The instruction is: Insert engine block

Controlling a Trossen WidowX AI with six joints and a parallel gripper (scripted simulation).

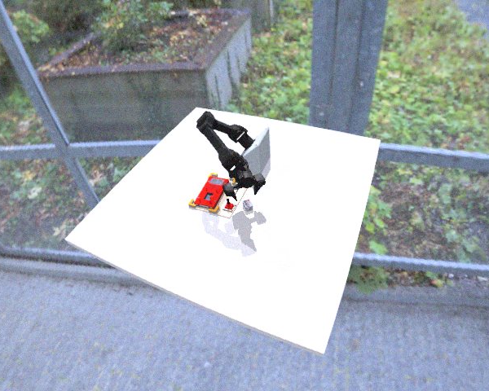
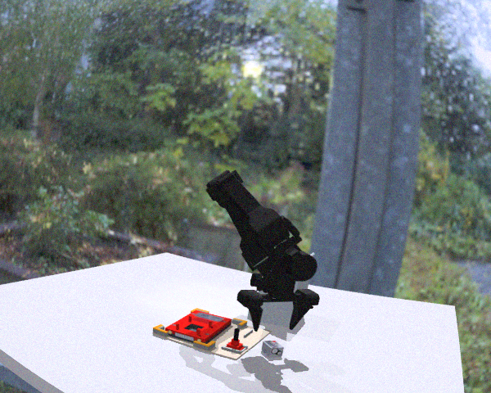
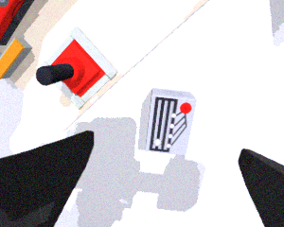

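Now: gripper tip 6 cm above the small grey engine block.
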